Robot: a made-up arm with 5 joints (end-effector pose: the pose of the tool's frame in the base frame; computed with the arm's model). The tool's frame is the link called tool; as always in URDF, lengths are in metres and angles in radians.
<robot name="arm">
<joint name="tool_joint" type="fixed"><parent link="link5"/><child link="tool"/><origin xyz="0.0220 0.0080 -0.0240" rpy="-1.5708 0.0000 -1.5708"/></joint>
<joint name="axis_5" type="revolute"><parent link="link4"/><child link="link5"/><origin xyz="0.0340 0.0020 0.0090" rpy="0.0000 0.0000 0.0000"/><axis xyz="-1 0 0"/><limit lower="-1.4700" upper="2.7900"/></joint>
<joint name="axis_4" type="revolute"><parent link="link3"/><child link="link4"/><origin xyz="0.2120 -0.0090 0.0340" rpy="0.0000 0.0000 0.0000"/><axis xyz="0 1 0"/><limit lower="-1.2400" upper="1.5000"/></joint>
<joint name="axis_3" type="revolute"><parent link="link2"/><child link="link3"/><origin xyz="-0.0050 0.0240 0.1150" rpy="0.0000 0.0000 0.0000"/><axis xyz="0 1 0"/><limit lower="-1.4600" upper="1.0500"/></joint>
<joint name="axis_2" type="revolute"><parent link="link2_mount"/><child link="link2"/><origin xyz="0.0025 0.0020 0.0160" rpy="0.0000 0.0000 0.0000"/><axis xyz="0 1 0"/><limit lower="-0.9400" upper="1.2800"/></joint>
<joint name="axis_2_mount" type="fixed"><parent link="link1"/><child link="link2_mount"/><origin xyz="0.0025 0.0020 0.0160" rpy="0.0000 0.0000 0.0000"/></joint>
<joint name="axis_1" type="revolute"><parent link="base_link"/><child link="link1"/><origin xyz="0.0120 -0.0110 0.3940" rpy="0.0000 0.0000 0.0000"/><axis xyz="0 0 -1"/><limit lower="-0.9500" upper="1.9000"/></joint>
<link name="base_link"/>
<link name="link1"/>
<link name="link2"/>
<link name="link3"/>
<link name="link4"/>
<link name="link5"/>
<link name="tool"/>
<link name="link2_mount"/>
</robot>
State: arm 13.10 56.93 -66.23 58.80 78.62
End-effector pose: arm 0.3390 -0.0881 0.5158 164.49 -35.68 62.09
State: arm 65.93 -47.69 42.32 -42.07 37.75
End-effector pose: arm 0.0942 -0.1641 0.5846 31.38 -52.40 155.71
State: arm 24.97 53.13 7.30 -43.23 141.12
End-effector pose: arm 0.2733 -0.1330 0.3365 115.49 26.82 68.84
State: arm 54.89 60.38 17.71 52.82 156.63
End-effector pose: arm 0.1097 -0.1427 0.2262 -141.41 -14.54 25.90
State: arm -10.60 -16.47 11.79 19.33 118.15
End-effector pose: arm 0.2424 0.0281 0.5847 126.96 44.65 102.71
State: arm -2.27 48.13 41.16 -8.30 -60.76
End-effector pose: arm 0.1470 0.0402 0.2403 -46.49 164.78 -3.15
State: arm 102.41 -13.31 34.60 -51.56 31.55
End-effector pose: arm -0.0246 -0.2485 0.5062 12.44 -73.78 120.83
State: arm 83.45 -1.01 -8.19 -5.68 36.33
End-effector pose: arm 0.0548 -0.2676 0.6082 35.62 -90.70 122.46
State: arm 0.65 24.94 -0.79 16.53 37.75
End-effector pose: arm 0.3012 -0.0016 0.4289 -131.62 65.48 -60.77
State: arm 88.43 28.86 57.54 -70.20 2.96
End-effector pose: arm 0.0439 -0.1630 0.2893 5.66 -143.17 107.57
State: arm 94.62 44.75 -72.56 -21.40 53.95
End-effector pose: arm -0.0058 -0.3100 0.6750 20.52 -44.69 115.38
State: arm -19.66 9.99 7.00 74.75 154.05
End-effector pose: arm 0.2539 0.0789 0.4539 -133.57 -119.65 2.52
